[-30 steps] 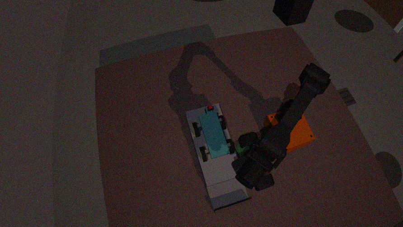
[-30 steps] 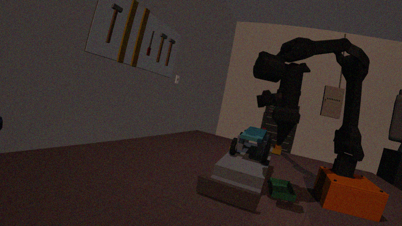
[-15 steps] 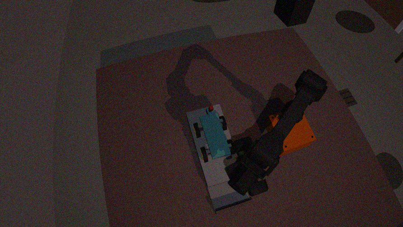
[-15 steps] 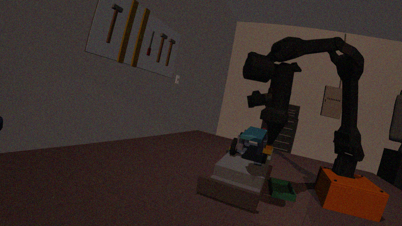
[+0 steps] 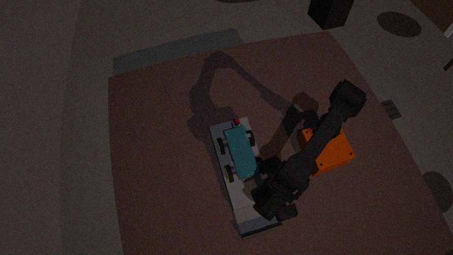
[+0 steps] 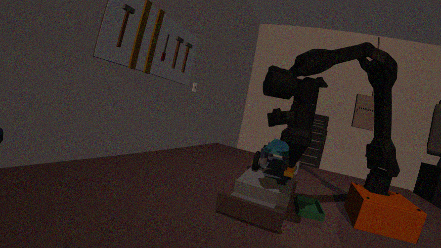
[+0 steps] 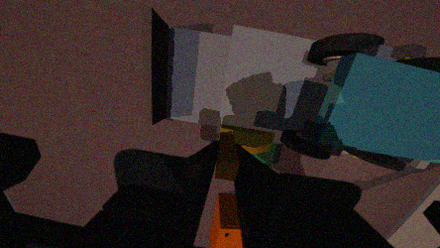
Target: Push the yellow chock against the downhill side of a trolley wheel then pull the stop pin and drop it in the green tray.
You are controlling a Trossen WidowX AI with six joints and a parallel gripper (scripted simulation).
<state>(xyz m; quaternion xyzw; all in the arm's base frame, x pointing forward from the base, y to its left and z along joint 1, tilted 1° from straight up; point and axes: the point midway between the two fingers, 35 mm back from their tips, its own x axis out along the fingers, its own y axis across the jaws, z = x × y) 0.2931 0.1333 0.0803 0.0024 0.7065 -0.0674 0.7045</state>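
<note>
My gripper tip is 1 cm short of the red-headed stop pin and 28 cm to the left of it. Also, from my gripper tip: yellow chock 2 cm to the right, 1 cm below; green tray 8 cm behind, 7 cm to the right, 14 cm below; trolley 4 cm ahead, 17 cm to the right, 1 cm below.
</note>
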